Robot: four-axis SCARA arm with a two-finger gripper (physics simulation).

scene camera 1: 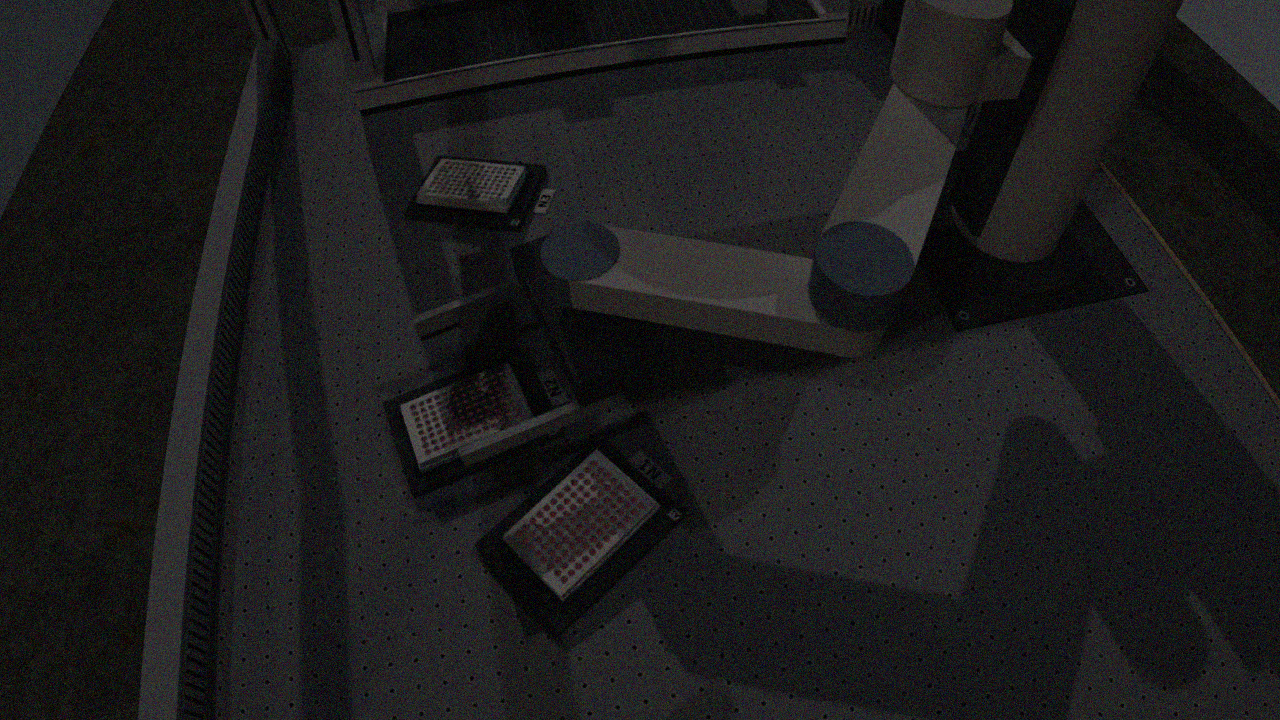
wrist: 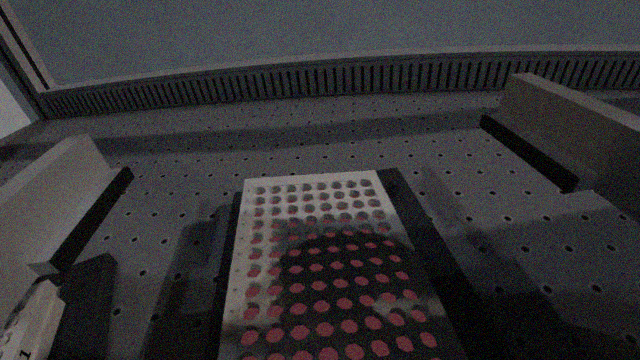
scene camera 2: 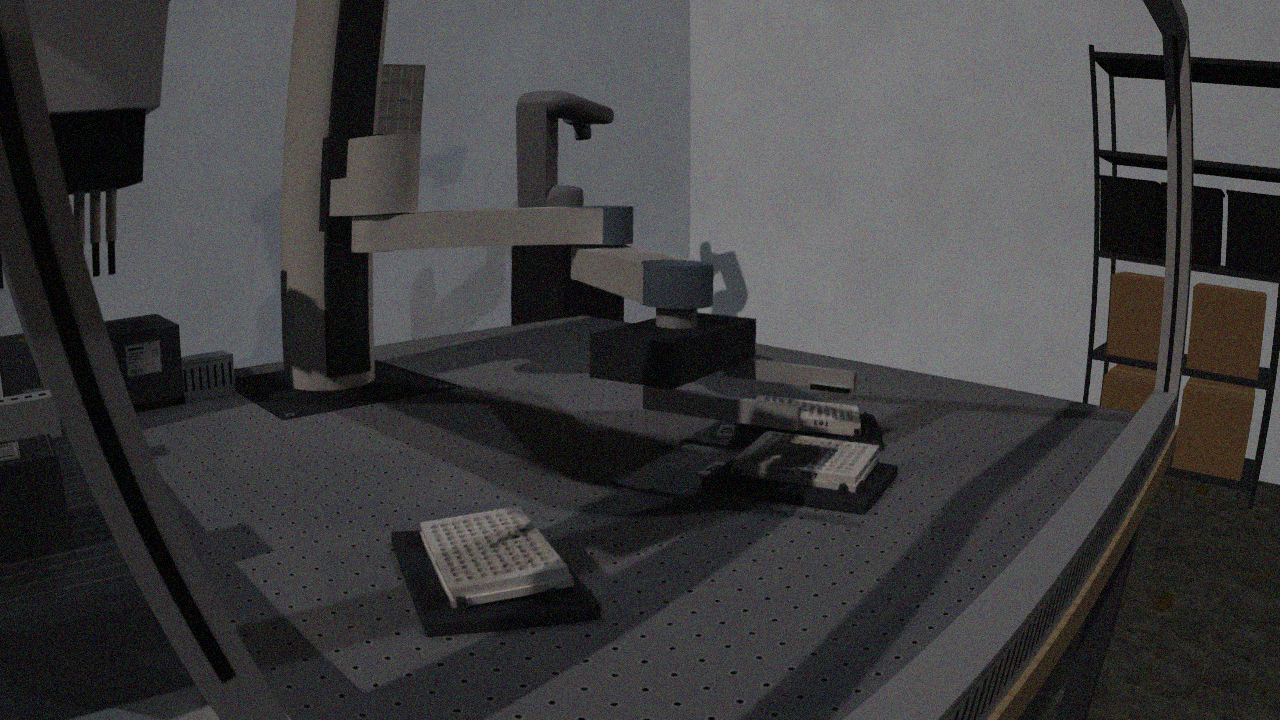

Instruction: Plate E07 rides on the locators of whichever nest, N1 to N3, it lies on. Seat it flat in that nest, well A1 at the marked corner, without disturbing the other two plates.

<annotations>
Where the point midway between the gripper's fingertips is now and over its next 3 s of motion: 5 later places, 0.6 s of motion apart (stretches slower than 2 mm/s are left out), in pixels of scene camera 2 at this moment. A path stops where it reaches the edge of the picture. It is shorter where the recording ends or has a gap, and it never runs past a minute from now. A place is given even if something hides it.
The gripper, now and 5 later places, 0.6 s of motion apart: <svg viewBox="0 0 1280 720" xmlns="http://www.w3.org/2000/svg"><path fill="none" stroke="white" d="M829 398L831 423L832 452L832 452L833 442L832 453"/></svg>
</annotations>
